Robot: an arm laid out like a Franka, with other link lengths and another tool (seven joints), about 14 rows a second.
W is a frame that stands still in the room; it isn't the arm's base.
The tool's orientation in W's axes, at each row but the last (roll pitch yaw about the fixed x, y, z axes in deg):
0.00, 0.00, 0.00
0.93, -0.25, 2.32
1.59, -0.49, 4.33
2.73, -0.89, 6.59
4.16, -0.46, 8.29
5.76, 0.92, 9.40
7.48, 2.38, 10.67
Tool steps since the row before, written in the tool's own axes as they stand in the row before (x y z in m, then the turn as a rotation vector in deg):
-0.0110, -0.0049, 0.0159, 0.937, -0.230, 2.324
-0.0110, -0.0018, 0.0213, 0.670, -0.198, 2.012
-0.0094, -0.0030, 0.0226, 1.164, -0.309, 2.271
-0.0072, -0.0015, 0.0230, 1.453, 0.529, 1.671
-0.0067, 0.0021, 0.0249, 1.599, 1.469, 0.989
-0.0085, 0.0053, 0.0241, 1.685, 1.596, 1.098
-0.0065, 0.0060, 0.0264, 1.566, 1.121, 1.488
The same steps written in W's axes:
-0.0110, -0.0049, 0.0159, 0.937, -0.230, 2.324
-0.0110, -0.0026, 0.0212, 0.670, -0.204, 2.011
-0.0093, -0.0043, 0.0224, 1.169, -0.284, 2.271
-0.0072, -0.0034, 0.0228, 1.366, 0.610, 1.717
-0.0069, -0.0007, 0.0249, 1.373, 1.608, 1.106
-0.0085, 0.0015, 0.0246, 1.441, 1.736, 1.225
-0.0057, 0.0015, 0.0272, 1.434, 1.204, 1.555

